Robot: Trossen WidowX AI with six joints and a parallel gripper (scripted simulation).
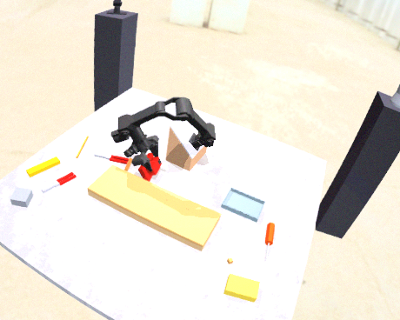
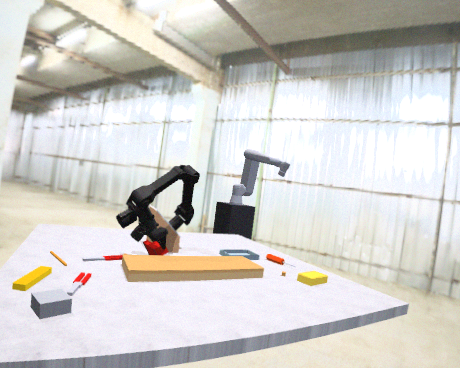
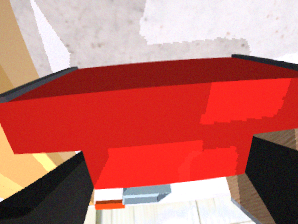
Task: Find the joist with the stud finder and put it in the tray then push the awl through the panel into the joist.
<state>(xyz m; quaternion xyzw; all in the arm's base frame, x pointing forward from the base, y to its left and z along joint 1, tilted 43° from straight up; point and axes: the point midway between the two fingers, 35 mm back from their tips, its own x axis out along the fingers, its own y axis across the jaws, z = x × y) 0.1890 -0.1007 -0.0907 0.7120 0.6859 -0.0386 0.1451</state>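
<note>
Right now the red stud finder is 1 cm behind my gripper tip. Round my gripper tip: pencil (1 cm behind, 39 cm to the right, 5 cm below); then tray (42 cm to the left, 4 cm below); then awl (3 cm behind, 14 cm to the right, 5 cm below).
</note>
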